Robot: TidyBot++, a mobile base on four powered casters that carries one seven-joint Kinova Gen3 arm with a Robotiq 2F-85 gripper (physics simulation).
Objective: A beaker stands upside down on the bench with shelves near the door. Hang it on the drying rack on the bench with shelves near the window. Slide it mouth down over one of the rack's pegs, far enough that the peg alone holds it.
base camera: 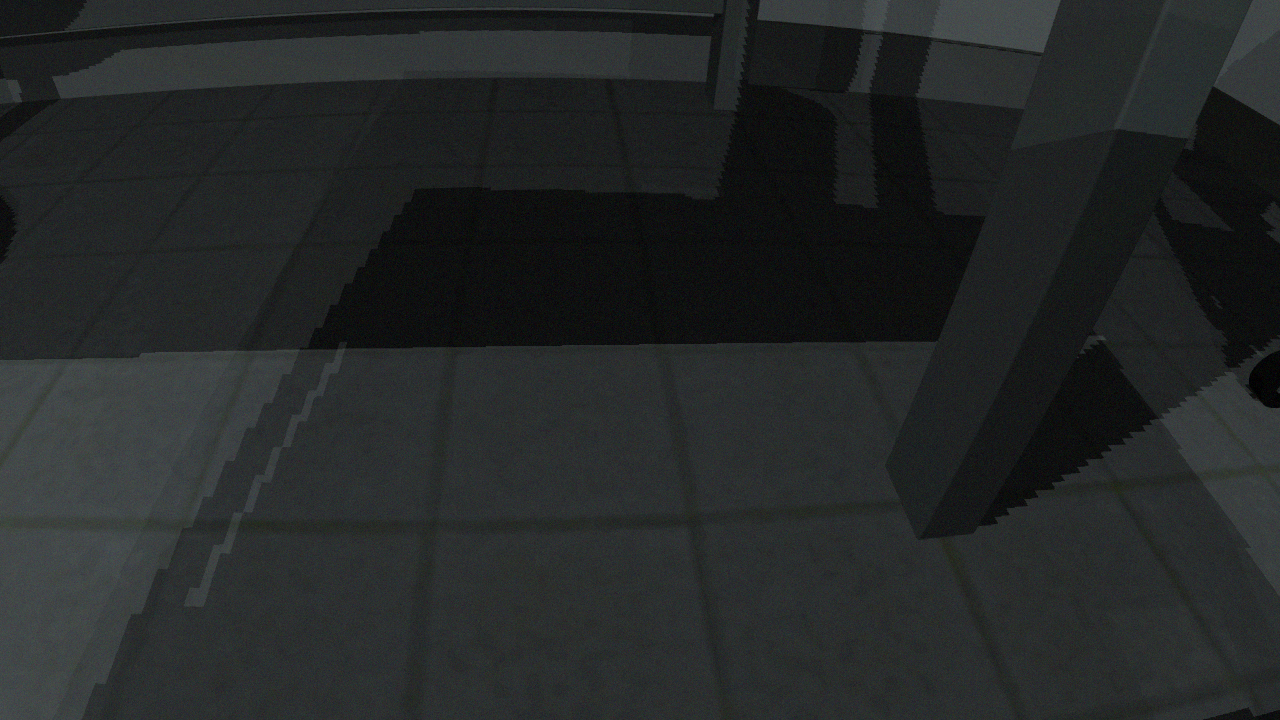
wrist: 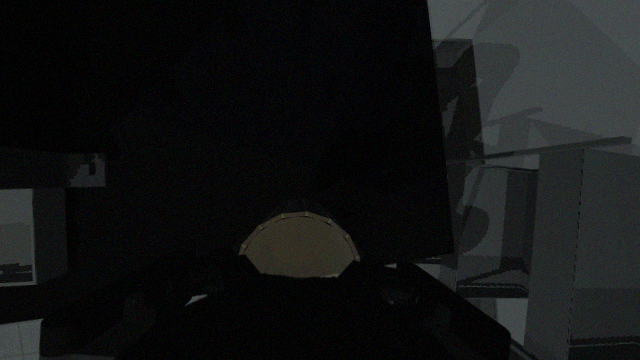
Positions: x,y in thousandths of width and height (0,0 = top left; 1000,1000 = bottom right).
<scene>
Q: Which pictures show the beaker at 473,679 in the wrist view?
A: The wrist view only.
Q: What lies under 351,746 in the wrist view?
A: My gripper.
</scene>
